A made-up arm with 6 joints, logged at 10 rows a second.
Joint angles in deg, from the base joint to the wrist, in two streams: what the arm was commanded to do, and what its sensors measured. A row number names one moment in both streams.
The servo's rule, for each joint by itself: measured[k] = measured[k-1] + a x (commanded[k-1-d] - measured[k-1]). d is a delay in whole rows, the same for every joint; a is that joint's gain. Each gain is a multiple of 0.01, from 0.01 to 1. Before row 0 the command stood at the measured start. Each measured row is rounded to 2 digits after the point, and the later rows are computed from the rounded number. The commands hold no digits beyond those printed.
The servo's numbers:
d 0
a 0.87 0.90 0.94 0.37 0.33 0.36
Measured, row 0:
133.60, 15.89, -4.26, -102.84, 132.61, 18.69
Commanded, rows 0 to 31:
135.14, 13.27, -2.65, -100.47, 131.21, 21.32
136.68, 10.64, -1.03, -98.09, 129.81, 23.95
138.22, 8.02, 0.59, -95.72, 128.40, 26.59
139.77, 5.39, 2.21, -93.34, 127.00, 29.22
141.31, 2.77, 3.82, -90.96, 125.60, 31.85
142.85, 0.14, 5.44, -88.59, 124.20, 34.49
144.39, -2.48, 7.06, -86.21, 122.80, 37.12
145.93, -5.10, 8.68, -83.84, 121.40, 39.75
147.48, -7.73, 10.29, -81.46, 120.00, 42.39
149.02, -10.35, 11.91, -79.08, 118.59, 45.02
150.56, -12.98, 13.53, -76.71, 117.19, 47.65
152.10, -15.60, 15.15, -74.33, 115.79, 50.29
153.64, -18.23, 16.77, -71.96, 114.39, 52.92
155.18, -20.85, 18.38, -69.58, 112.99, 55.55
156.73, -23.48, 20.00, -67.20, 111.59, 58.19
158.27, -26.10, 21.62, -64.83, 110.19, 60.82
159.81, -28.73, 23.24, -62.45, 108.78, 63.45
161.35, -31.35, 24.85, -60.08, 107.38, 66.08
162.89, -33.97, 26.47, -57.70, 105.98, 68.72
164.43, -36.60, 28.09, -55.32, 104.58, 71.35
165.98, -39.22, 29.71, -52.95, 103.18, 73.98
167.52, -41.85, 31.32, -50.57, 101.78, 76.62
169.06, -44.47, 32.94, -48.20, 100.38, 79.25
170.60, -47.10, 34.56, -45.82, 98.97, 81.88
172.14, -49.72, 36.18, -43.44, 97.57, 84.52
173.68, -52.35, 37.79, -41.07, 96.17, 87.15
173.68, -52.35, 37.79, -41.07, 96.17, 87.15
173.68, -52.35, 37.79, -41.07, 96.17, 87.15
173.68, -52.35, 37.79, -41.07, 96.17, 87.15
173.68, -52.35, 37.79, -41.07, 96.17, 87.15
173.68, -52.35, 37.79, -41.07, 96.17, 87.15
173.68, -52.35, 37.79, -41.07, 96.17, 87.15
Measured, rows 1 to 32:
134.94, 13.53, -2.75, -101.96, 132.15, 19.64
136.45, 10.93, -1.13, -100.53, 131.38, 21.19
137.99, 8.31, 0.49, -98.75, 130.40, 23.13
139.54, 5.68, 2.11, -96.75, 129.28, 25.32
141.08, 3.06, 3.72, -94.61, 128.07, 27.67
142.62, 0.43, 5.34, -92.38, 126.79, 30.13
144.16, -2.19, 6.96, -90.10, 125.47, 32.65
145.70, -4.81, 8.58, -87.78, 124.13, 35.21
147.25, -7.44, 10.19, -85.44, 122.77, 37.79
148.79, -10.06, 11.81, -83.09, 121.39, 40.39
150.33, -12.69, 13.43, -80.73, 120.00, 43.00
151.87, -15.31, 15.05, -78.36, 118.61, 45.62
153.41, -17.94, 16.67, -75.99, 117.22, 48.25
154.95, -20.56, 18.28, -73.62, 115.82, 50.88
156.50, -23.19, 19.90, -71.24, 114.42, 53.51
158.04, -25.81, 21.52, -68.87, 113.02, 56.14
159.58, -28.44, 23.14, -66.49, 111.62, 58.77
161.12, -31.06, 24.75, -64.12, 110.22, 61.40
162.66, -33.68, 26.37, -61.74, 108.82, 64.04
164.20, -36.31, 27.99, -59.36, 107.42, 66.67
165.75, -38.93, 29.61, -56.99, 106.02, 69.30
167.29, -41.56, 31.22, -54.61, 104.62, 71.94
168.83, -44.18, 32.84, -52.24, 103.22, 74.57
170.37, -46.81, 34.46, -49.86, 101.82, 77.20
171.91, -49.43, 36.08, -47.48, 100.42, 79.84
173.45, -52.06, 37.69, -45.11, 99.02, 82.47
173.65, -52.32, 37.78, -43.62, 98.08, 84.15
173.68, -52.35, 37.79, -42.68, 97.45, 85.23
173.68, -52.35, 37.79, -42.08, 97.03, 85.92
173.68, -52.35, 37.79, -41.71, 96.75, 86.36
173.68, -52.35, 37.79, -41.47, 96.56, 86.64
173.68, -52.35, 37.79, -41.32, 96.43, 86.82

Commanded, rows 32 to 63:
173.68, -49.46, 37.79, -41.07, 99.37, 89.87
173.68, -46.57, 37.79, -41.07, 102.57, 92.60
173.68, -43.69, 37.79, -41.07, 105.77, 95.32
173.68, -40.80, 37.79, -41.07, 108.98, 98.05
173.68, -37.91, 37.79, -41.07, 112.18, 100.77
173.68, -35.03, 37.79, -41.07, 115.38, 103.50
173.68, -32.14, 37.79, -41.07, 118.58, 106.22
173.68, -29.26, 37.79, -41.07, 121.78, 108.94
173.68, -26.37, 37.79, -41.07, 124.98, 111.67
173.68, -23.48, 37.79, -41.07, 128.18, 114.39
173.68, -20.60, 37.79, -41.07, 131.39, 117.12
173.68, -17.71, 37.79, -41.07, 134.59, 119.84
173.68, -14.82, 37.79, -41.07, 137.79, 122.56
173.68, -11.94, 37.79, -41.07, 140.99, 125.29
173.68, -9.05, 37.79, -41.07, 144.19, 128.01
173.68, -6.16, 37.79, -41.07, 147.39, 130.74
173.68, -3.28, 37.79, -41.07, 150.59, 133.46
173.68, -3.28, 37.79, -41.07, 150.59, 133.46
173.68, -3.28, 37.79, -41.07, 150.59, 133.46
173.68, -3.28, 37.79, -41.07, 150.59, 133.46
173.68, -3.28, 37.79, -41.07, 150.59, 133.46
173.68, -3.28, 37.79, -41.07, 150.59, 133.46
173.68, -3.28, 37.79, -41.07, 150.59, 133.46
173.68, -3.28, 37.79, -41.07, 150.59, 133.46
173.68, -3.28, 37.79, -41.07, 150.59, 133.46
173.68, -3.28, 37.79, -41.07, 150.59, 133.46
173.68, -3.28, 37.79, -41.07, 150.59, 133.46
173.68, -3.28, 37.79, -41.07, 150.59, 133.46
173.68, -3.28, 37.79, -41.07, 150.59, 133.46
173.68, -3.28, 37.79, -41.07, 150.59, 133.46
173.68, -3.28, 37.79, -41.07, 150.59, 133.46
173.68, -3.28, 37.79, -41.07, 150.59, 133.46
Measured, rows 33 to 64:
173.68, -49.75, 37.79, -41.23, 97.40, 87.92
173.68, -46.89, 37.79, -41.17, 99.11, 89.60
173.68, -44.01, 37.79, -41.13, 101.31, 91.66
173.68, -41.12, 37.79, -41.11, 103.84, 93.96
173.68, -38.23, 37.79, -41.10, 106.59, 96.41
173.68, -35.35, 37.79, -41.09, 109.49, 98.96
173.68, -32.46, 37.79, -41.08, 112.49, 101.57
173.68, -29.58, 37.79, -41.08, 115.56, 104.22
173.68, -26.69, 37.79, -41.08, 118.67, 106.90
173.68, -23.80, 37.79, -41.08, 121.81, 109.60
173.68, -20.92, 37.79, -41.08, 124.97, 112.31
173.68, -18.03, 37.79, -41.08, 128.14, 115.02
173.68, -15.14, 37.79, -41.08, 131.32, 117.73
173.68, -12.26, 37.79, -41.08, 134.51, 120.45
173.68, -9.37, 37.79, -41.08, 137.70, 123.17
173.68, -6.48, 37.79, -41.08, 140.90, 125.90
173.68, -3.60, 37.79, -41.08, 144.10, 128.62
173.68, -3.31, 37.79, -41.08, 146.24, 130.36
173.68, -3.28, 37.79, -41.08, 147.68, 131.48
173.68, -3.28, 37.79, -41.08, 148.64, 132.19
173.68, -3.28, 37.79, -41.08, 149.28, 132.65
173.68, -3.28, 37.79, -41.08, 149.71, 132.94
173.68, -3.28, 37.79, -41.08, 150.00, 133.13
173.68, -3.28, 37.79, -41.08, 150.19, 133.25
173.68, -3.28, 37.79, -41.08, 150.32, 133.33
173.68, -3.28, 37.79, -41.08, 150.41, 133.38
173.68, -3.28, 37.79, -41.08, 150.47, 133.41
173.68, -3.28, 37.79, -41.08, 150.51, 133.43
173.68, -3.28, 37.79, -41.08, 150.54, 133.44
173.68, -3.28, 37.79, -41.08, 150.56, 133.45
173.68, -3.28, 37.79, -41.08, 150.57, 133.45
173.68, -3.28, 37.79, -41.08, 150.58, 133.45

